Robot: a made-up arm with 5 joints.
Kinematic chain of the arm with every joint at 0, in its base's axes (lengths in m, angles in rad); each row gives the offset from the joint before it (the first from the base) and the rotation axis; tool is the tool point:
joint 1: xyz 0 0 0.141 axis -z
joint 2: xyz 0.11 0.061 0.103 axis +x
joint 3: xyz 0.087 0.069 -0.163 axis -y
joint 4: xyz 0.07 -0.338 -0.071 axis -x
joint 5: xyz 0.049 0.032 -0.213 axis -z
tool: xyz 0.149 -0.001 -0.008
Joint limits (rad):
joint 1: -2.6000..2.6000
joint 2: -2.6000..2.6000
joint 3: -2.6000..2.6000
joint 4: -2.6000..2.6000
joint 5: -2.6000..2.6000
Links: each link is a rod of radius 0.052 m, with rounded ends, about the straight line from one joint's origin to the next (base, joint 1, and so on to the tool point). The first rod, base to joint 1, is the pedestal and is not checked.
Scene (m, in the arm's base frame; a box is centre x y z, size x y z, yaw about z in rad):
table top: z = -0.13
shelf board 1: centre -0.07 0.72 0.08 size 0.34 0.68 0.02 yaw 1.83
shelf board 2: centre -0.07 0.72 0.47 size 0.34 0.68 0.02 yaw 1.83
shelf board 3: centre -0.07 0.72 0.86 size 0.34 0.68 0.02 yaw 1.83
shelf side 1: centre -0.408 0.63 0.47 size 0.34 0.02 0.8 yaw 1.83
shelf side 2: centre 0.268 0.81 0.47 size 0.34 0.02 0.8 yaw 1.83
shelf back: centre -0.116 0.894 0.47 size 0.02 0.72 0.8 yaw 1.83
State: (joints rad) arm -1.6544 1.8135 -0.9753 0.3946 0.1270
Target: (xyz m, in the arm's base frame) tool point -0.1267 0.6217 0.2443
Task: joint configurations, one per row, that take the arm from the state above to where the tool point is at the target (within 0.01 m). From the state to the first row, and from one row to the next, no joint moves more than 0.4 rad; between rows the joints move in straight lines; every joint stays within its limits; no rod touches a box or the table.
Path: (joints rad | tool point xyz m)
1: -1.2842 1.8839 -1.2929 0.3381 0.0333 | -0.6102 0.1730 0.0956
2: -0.9140 1.9542 -1.6106 0.2817 -0.0605 | -0.5083 0.2557 0.1299
3: -0.5438 2.0246 -1.9282 0.2252 -0.1542 | -0.3856 0.2980 0.1402
4: -0.2246 2.2164 -2.0729 0.1987 -0.2411 | -0.2800 0.3558 0.1966
5: 0.0946 2.4082 -2.2177 0.1721 -0.3280 | -0.1665 0.3747 0.2308
6: 0.4139 2.6000 -2.3624 0.1456 -0.4149 | -0.0575 0.3609 0.2443
7: 0.1860 2.6000 -2.1224 0.5188 -0.1534 | -0.0994 0.4951 0.2770
8: -0.0419 2.6000 -1.8824 0.8921 0.1081 | -0.1211 0.6064 0.3208
9: -0.2697 2.6000 -1.6424 1.2654 0.3696 | -0.1230 0.6820 0.3459
10: -0.4976 2.6000 -1.4024 1.6387 0.6310 | -0.1170 0.7131 0.3349
11: -0.7254 2.6000 -1.1624 2.0119 0.8925 | -0.1162 0.6929 0.2931
12: -0.9533 2.6000 -0.9224 2.3852 1.1540 | -0.1267 0.6217 0.2443

